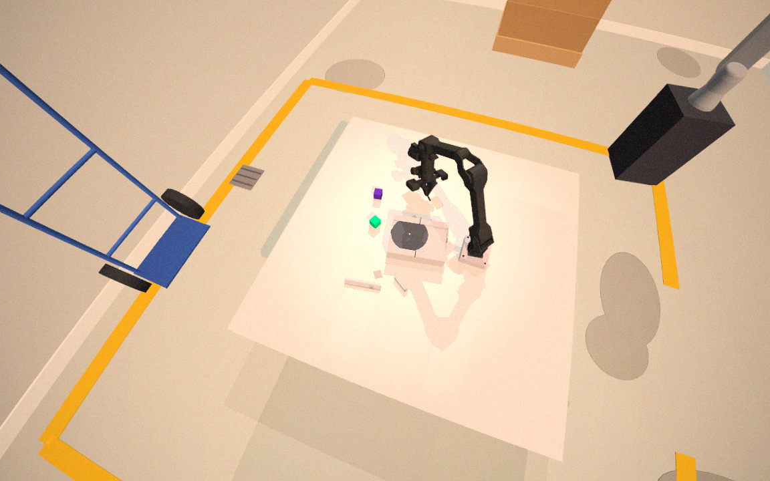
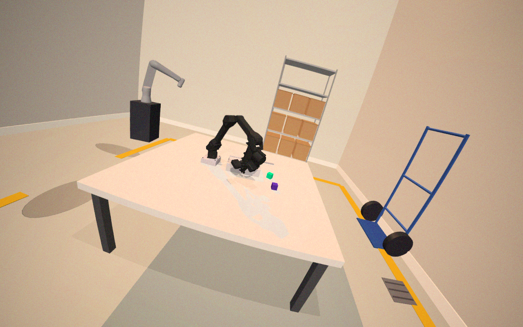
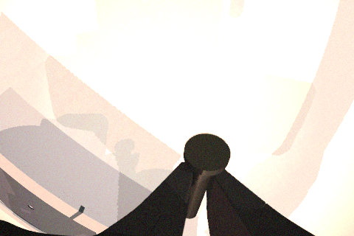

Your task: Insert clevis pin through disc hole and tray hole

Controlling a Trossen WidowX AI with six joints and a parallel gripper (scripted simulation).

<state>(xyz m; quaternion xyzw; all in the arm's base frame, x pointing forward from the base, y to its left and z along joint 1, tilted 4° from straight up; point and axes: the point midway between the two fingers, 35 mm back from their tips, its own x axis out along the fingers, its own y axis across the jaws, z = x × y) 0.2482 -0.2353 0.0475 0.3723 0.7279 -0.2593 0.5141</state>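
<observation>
My gripper tip is now 50 mm short of the aluminium disc, 210 mm to the right of it and 20 mm above it. The rest, counted from my gripper tip: pale rimmed tray 10 mm ahead, 220 mm to the left, 30 mm below; then purple cube 230 mm ahead, 10 mm to the right, 50 mm below; then clevis pin 10 mm to the left.
</observation>
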